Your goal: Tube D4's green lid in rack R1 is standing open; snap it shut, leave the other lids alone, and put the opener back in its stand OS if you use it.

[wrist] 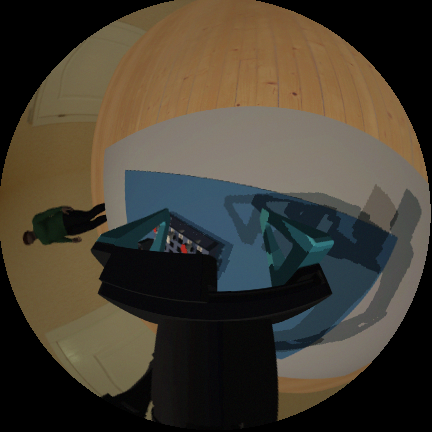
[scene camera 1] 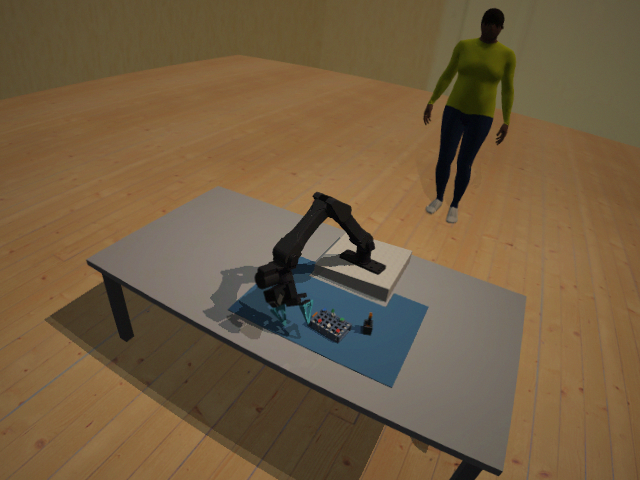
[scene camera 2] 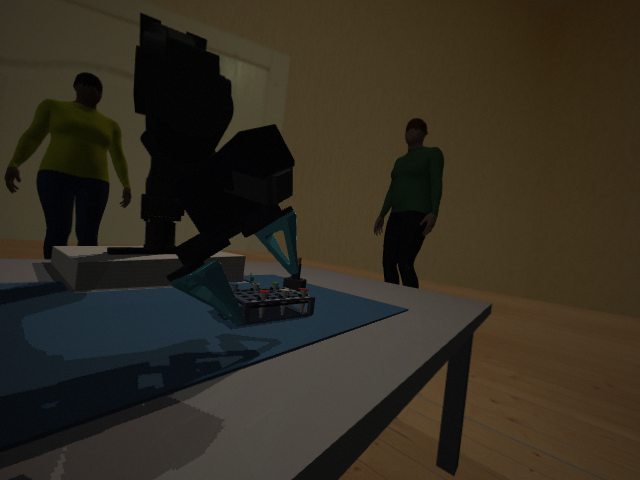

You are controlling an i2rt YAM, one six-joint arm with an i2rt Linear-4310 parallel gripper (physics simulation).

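Seen in the pictures: gripper, fingertip midpoint: [wrist: 214, 212] [scene camera 1: 296, 324] [scene camera 2: 271, 296]; arm's base, link origin: [scene camera 1: 362, 262] [scene camera 2: 159, 252].
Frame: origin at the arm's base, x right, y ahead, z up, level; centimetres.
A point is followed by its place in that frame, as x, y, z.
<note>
Rack R1 [scene camera 1: 326, 334] {-10.9, 39.6, -5.1} [scene camera 2: 248, 313] {-4.2, 40.5, -3.8} [wrist: 196, 231] {-8.0, 40.2, -5.1} is a dark grid rack with colour-lidded tubes. A green lid [scene camera 1: 332, 311] {-8.1, 33.0, -0.3} [scene camera 2: 251, 277] {-7.9, 33.0, -0.1} stands upright at its back edge; its tube label is unreadable. Another green lid [scene camera 1: 342, 319] {-12.7, 33.1, -1.1} [scene camera 2: 275, 284] {-12.2, 33.8, -1.1} sits low. The dark opener with an orange top [scene camera 1: 370, 315] {-20.9, 28.4, 3.0} [scene camera 2: 299, 262] {-20.8, 28.7, 2.2} is upright in its stand OS [scene camera 1: 367, 327] {-21.4, 29.7, -1.8} [scene camera 2: 293, 283] {-19.7, 29.0, -2.2}, right of the rack in scene camera 1. My gripper [scene camera 1: 297, 323] {-3.2, 47.3, 0.2} [scene camera 2: 267, 298] {-3.2, 47.3, 0.2} [wrist: 214, 212] {-3.2, 47.3, 0.2} is open and empty. One finger is low by the rack's left end in scene camera 2; contact is unclear.
The rack and stand are on a blue mat [scene camera 1: 387, 356] {-32.7, 33.5, -5.3} [scene camera 2: 361, 310] {-27.9, 41.0, -5.3} on a grey table [scene camera 1: 454, 330] {-46.6, 4.6, -5.6}. The arm's base is on a pale block [scene camera 1: 398, 263] {-12.3, -9.8, 0.7} [scene camera 2: 118, 273] {8.7, 13.5, -2.9} behind. A person in yellow [scene camera 1: 478, 77] [scene camera 2: 82, 144] and one in green [scene camera 2: 416, 175] [wrist: 50, 226] stand beyond.
</note>
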